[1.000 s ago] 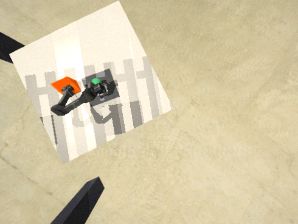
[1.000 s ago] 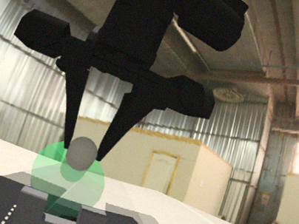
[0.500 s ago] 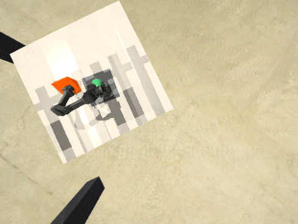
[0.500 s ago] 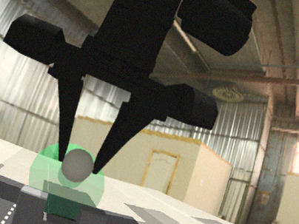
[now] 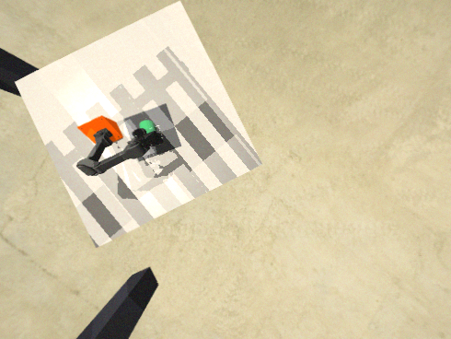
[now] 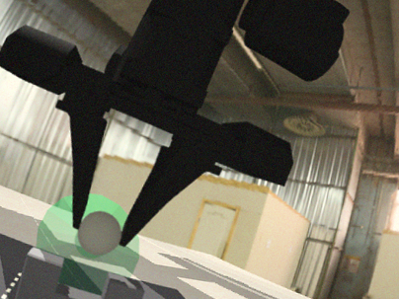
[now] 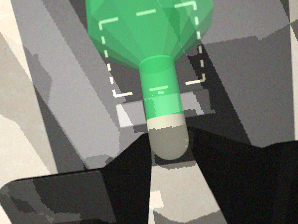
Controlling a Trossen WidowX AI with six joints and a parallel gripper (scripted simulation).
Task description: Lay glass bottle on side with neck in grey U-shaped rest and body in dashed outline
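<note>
Now: the green glass bottle 5 cm to the left of my gripper tip and 1 cm below it. The rest, counted from my gripper tip: dark grey mat 1 cm ahead, 9 cm to the left, 9 cm below.
</note>
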